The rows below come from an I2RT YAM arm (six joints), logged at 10 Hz.
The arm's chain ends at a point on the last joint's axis. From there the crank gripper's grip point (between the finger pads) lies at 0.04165 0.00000 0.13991 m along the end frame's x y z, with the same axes.
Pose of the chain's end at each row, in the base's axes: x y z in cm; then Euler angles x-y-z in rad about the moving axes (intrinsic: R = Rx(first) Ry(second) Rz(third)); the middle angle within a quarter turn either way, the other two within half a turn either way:
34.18 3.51 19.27 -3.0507 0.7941 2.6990
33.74 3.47 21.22 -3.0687 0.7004 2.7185
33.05 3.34 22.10 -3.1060 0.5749 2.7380
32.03 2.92 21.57 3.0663 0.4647 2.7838
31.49 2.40 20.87 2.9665 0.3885 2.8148
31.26 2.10 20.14 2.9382 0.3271 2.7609
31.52 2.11 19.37 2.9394 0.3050 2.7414
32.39 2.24 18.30 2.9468 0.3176 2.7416
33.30 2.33 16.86 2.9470 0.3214 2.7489
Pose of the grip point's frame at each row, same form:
41.52 2.87 6.67 -3.0507 0.7941 2.6990
39.85 2.72 7.99 -3.0687 0.7004 2.7185
37.44 2.20 8.23 -3.1060 0.5749 2.7380
34.81 0.39 7.46 3.0663 0.4647 2.7838
33.14 -1.43 6.88 2.9665 0.3885 2.8148
32.09 -2.34 6.26 2.9382 0.3271 2.7609
32.06 -2.39 5.49 2.9394 0.3050 2.7414
33.11 -2.16 4.40 2.9468 0.3176 2.7416
34.07 -2.04 2.95 2.9470 0.3214 2.7489

